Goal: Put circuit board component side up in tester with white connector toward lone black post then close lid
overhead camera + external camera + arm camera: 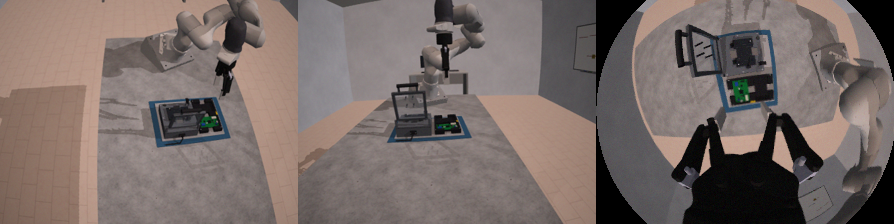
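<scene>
Now: the green circuit board 25 cm below my hand. The rest, counted from my hand: tester bed: 20 cm below, 17 cm to the right, 3 cm behind; framed clear lid: 17 cm to the right, 9 cm below, 9 cm ahead.
</scene>
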